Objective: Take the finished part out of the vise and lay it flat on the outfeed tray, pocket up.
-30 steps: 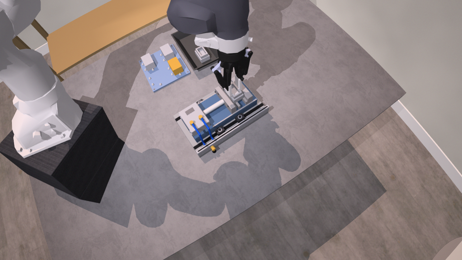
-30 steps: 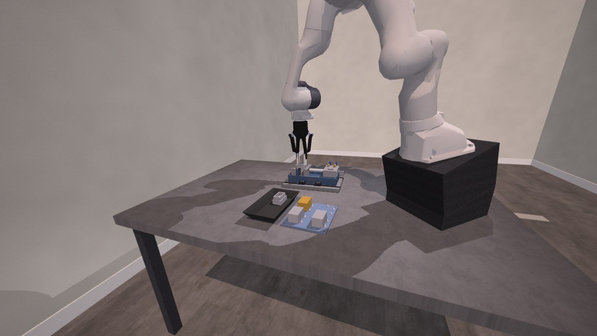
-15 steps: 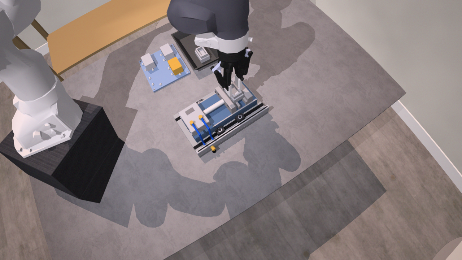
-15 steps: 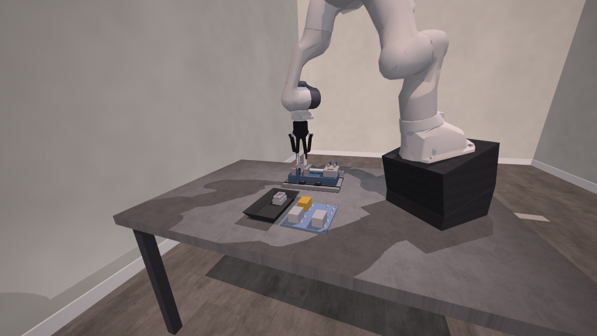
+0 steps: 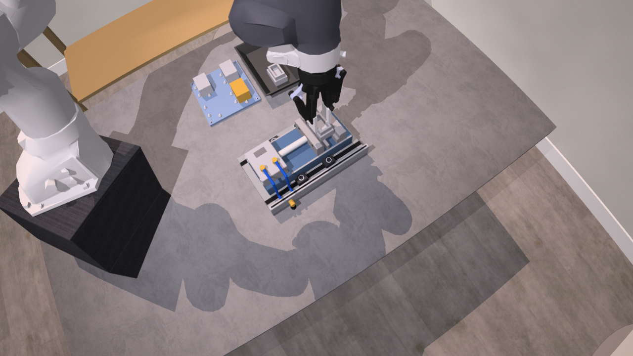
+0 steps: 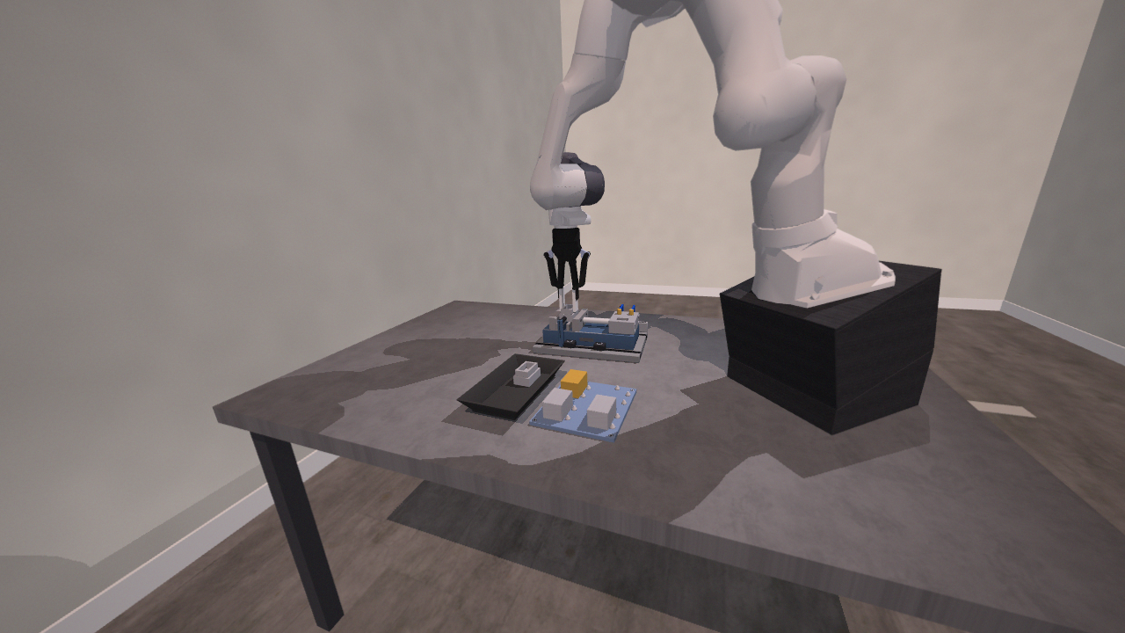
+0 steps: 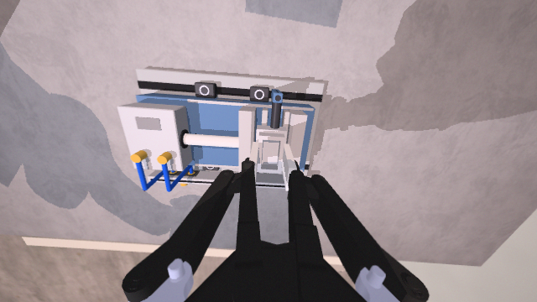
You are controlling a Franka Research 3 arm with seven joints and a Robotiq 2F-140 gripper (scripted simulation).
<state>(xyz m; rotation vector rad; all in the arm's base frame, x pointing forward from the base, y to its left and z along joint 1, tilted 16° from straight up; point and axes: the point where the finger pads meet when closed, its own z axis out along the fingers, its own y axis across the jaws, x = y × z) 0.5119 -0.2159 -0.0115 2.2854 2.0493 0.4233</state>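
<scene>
My gripper is now 100 mm above the vise, 70 mm past it and 10 mm to the right of it. From my hand the other things lie so: orange block (290 mm to the left, 110 mm below, 70 mm behind); light blue fixture plate (340 mm to the left, 130 mm below, 110 mm behind).
</scene>
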